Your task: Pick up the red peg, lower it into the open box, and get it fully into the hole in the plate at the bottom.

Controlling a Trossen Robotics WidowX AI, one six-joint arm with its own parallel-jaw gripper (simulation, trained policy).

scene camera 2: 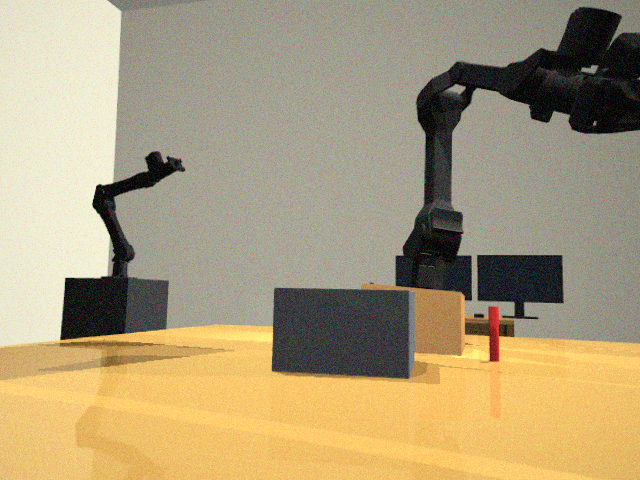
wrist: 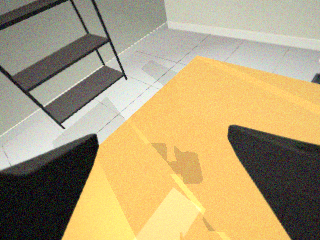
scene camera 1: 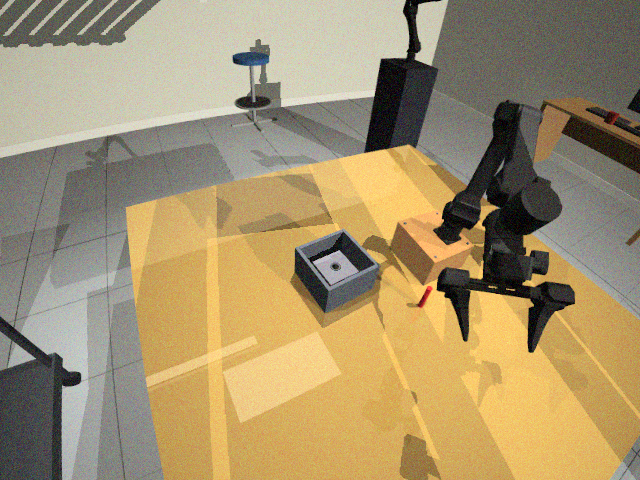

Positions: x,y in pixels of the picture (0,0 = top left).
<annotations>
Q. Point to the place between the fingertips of the gripper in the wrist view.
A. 163,135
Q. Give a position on a plate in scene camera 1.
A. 335,267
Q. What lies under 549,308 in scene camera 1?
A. The gripper.
</annotations>
